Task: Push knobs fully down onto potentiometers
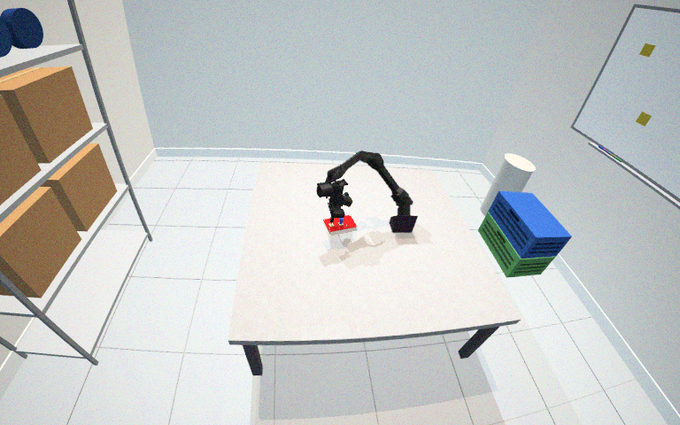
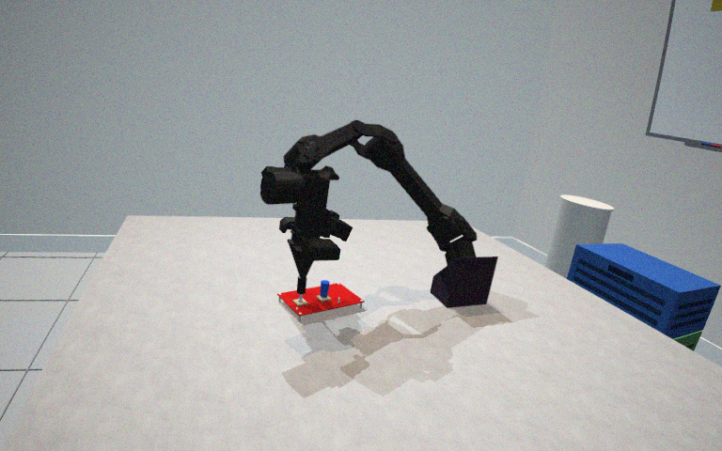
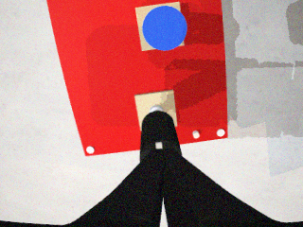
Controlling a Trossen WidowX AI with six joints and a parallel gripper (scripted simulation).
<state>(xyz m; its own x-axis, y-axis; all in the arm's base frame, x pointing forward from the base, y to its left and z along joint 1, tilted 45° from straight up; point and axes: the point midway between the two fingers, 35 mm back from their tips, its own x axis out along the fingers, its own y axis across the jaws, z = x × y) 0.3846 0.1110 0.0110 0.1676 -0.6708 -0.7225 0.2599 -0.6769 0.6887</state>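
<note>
Now: gripper tip 5 cm past the blue knob, 1 cm to the left of it and 3 cm above it. The rest, counted from my gripper tip: black knob 1 cm below.
</note>
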